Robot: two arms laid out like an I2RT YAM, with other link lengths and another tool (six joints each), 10 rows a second.
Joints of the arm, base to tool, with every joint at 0 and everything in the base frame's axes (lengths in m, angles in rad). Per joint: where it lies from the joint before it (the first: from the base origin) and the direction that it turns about. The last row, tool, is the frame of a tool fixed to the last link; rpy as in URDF.
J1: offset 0 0 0.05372 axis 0 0 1
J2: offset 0.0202 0.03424 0.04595 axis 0 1 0
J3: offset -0.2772 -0.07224 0 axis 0 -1 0
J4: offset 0.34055 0.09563 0.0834 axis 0 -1 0
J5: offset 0.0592 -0.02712 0.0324 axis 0 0 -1
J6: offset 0.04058 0 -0.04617 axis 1 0 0
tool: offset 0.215 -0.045 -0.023 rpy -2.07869 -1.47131 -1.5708
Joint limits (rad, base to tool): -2.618..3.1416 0..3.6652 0..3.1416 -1.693..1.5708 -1.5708..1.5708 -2.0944..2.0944
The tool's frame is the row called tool.
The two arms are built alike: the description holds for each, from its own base.
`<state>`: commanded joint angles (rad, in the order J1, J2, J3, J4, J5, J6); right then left.
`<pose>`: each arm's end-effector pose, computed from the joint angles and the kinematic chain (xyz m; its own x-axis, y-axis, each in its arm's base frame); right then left.
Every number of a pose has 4 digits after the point.
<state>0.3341 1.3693 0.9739 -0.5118 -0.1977 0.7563 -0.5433 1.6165 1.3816 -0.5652 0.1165 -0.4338</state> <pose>0.4094 0.2100 0.0326 0.8170 -0.5001 0.2870 -0.4875 -0.8649 -0.1194 0.4763 -0.3453 0.1471 0.7713 -0.0851 0.6307 -0.5638 -0.5512 0.6151</pose>
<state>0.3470 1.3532 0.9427 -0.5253 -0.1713 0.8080 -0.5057 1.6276 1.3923 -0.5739 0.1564 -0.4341</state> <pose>0.3951 0.2065 0.0216 0.8051 -0.5345 0.2571 -0.5289 -0.8432 -0.0964 0.4830 -0.3351 0.1474 0.7861 -0.0645 0.6148 -0.5442 -0.5440 0.6387</pose>
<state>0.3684 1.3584 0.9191 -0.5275 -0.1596 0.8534 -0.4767 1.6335 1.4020 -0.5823 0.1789 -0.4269</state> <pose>0.3816 0.2106 0.0076 0.8033 -0.5525 0.2224 -0.5508 -0.8312 -0.0755 0.4890 -0.3253 0.1490 0.7917 -0.0527 0.6087 -0.5342 -0.5430 0.6479</pose>
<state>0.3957 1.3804 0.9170 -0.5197 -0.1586 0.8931 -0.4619 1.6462 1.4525 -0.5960 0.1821 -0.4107</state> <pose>0.3740 0.2220 -0.0015 0.8061 -0.5595 0.1929 -0.5576 -0.8272 -0.0688 0.5004 -0.3221 0.1664 0.7743 -0.0491 0.6309 -0.5516 -0.5408 0.6350</pose>
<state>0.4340 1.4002 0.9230 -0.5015 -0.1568 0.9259 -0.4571 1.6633 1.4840 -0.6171 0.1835 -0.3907</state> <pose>0.3695 0.2394 -0.0047 0.8132 -0.5538 0.1787 -0.5496 -0.8319 -0.0770 0.5037 -0.3209 0.1691 0.7719 -0.0651 0.6324 -0.5590 -0.5432 0.6264</pose>
